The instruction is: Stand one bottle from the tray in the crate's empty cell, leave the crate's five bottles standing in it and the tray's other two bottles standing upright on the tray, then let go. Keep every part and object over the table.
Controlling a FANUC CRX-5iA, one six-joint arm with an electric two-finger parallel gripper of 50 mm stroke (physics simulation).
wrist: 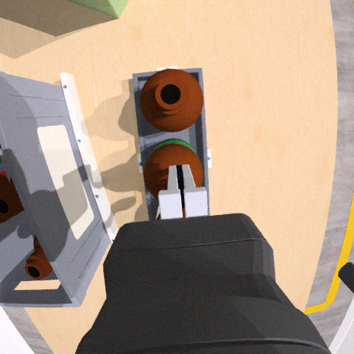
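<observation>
A grey tray [204, 130] lies at the middle of the wrist view. A brown bottle [185, 115] stands upright at its far end. A second brown bottle [160, 167] with a green band stands at the tray's middle, partly behind the fingers. A sliver of brown and white at the tray's near end shows beside the fingers; the rest is hidden by the gripper. My gripper [179, 177] is shut with nothing between its fingers, and it hangs over the tray. The grey crate [30, 107] is at the left; brown bottles [37, 265] [9, 200] show inside it. Its empty cell cannot be made out.
A green block [112, 7] is at the top left and casts a shadow. A white strip [89, 167] runs along the crate's side, between crate and tray. The table edge curves down the right side, with grey floor and a yellow line [345, 250] beyond.
</observation>
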